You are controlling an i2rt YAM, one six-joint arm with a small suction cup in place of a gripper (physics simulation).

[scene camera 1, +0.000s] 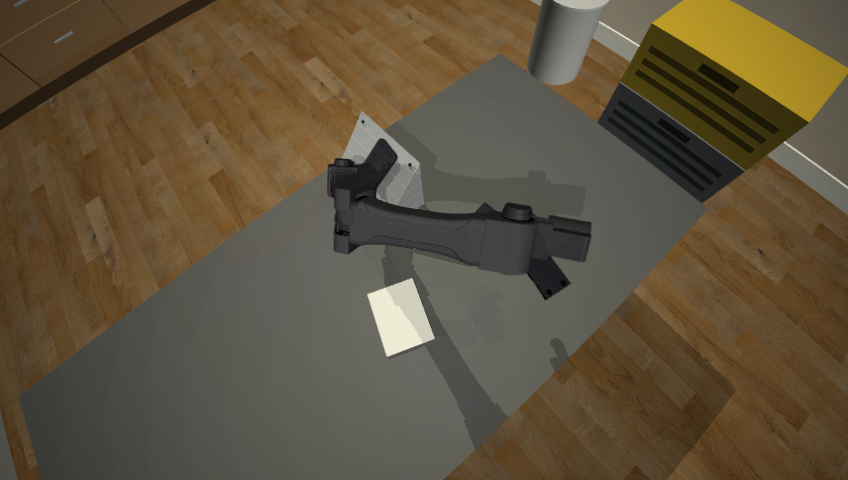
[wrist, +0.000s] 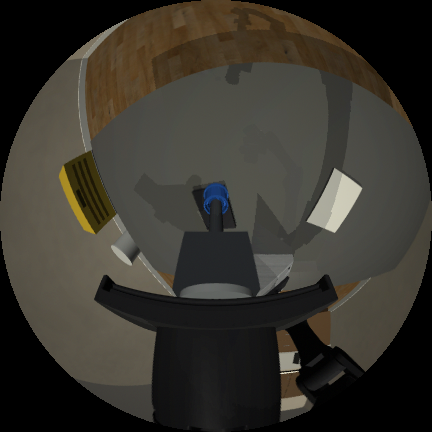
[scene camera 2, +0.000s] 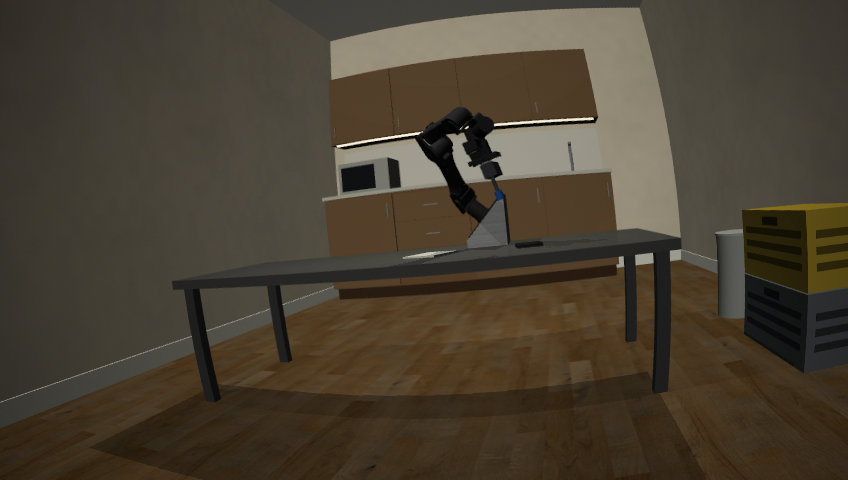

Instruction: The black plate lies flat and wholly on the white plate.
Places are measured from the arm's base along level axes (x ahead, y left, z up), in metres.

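Where they show: hand at its tool point: (wrist: 215, 193) (scene camera 2: 501, 199); arm's base at its link origin: (scene camera 1: 371, 175) (scene camera 2: 486, 217).
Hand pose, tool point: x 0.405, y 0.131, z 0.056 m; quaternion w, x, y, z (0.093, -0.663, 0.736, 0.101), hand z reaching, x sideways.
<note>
Things, the pixels of their top centre, and the offset from my tool point. Level surfaces: height alone.
- black plate at its top centre: (wrist: 213, 210) (scene camera 2: 528, 242) 0.131 m back, 0.062 m left, 0.153 m down
- white plate at its top centre: (scene camera 1: 400, 315) (wrist: 336, 204) (scene camera 2: 431, 253) 0.084 m back, 0.273 m right, 0.157 m down
- grey table at its surface level: 0.163 m down
The black plate (scene camera 2: 529, 243) (wrist: 228, 218) lies flat on the table, apart from the white plate; in scene camera 1 the arm hides it. The white plate (scene camera 1: 401, 318) (scene camera 2: 428, 255) (wrist: 335, 200) lies flat on the table, with shadow across part of it and nothing on it. My blue suction cup (scene camera 2: 499, 194) (wrist: 216, 194) is open and holds nothing. It hangs well above the table, and in the wrist view it covers part of the black plate. In scene camera 1 the cup is hidden by the arm.
The pale wedge-shaped arm base (scene camera 1: 368, 139) (scene camera 2: 490, 228) (wrist: 272, 265) stands on the grey table (scene camera 1: 238, 356) (scene camera 2: 333, 270) (wrist: 225, 100). Yellow and grey crates (scene camera 1: 743, 59) (scene camera 2: 791, 333) and a pale bin (scene camera 1: 562, 44) (scene camera 2: 730, 273) (wrist: 126, 249) stand on the floor beyond the table.
</note>
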